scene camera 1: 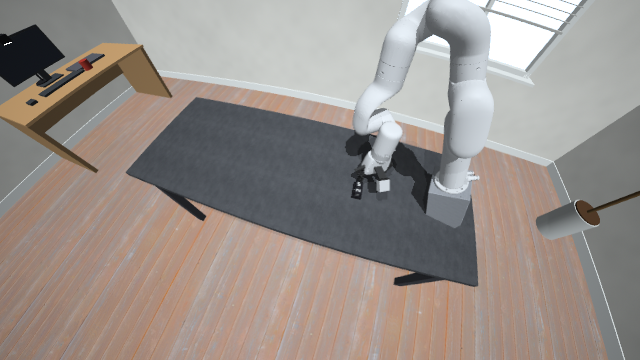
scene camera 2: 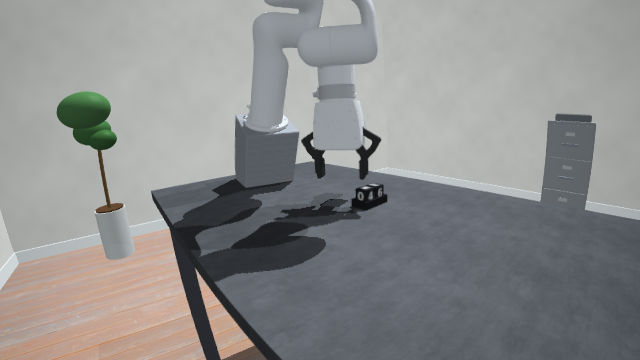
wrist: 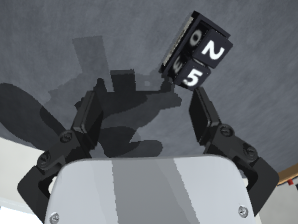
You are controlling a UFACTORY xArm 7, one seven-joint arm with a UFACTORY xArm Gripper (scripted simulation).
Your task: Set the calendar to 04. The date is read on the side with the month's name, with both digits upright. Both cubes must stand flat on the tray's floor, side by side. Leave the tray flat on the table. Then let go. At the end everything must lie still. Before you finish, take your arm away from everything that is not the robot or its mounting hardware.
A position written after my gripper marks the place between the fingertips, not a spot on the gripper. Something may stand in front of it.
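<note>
My gripper point(scene camera 2: 341, 177) is in my sight. I find the gripper point(scene camera 1: 369, 177) from another camera too, and when I look through the wrist view, there is my gripper point(wrist: 145, 100) again.
</note>
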